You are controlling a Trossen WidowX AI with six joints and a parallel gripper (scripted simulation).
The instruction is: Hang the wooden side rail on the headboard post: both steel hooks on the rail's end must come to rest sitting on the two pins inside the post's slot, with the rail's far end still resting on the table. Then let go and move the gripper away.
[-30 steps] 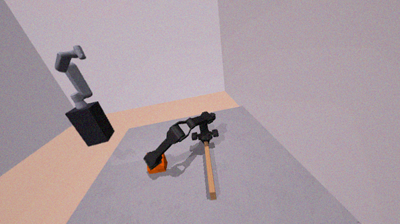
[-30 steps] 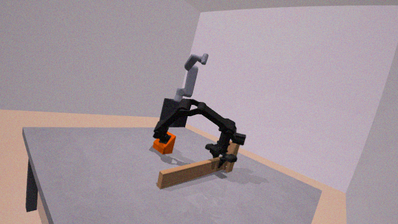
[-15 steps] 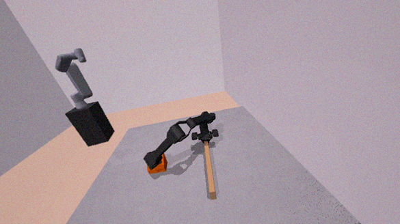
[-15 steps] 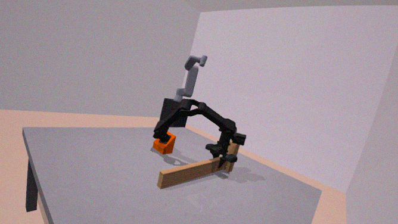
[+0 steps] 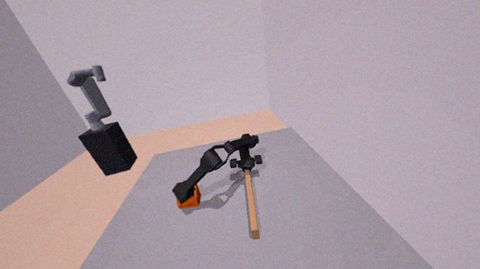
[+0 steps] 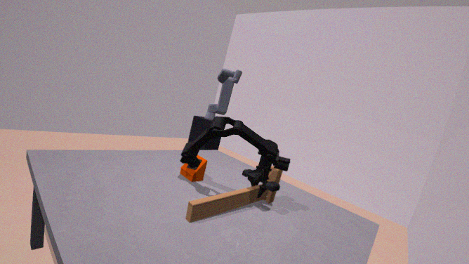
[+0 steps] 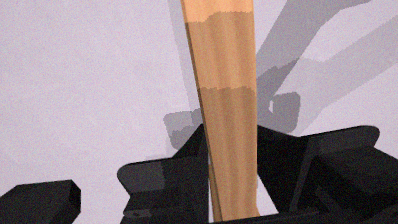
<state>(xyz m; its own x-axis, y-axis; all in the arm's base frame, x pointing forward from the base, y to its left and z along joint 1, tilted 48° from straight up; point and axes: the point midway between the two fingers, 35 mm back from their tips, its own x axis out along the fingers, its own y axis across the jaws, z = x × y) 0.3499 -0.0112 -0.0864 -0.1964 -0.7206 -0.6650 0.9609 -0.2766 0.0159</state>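
Now: gripper tip 20 mm short of the wooden headboard post, 120 mm to the right of it and 40 mm below it.
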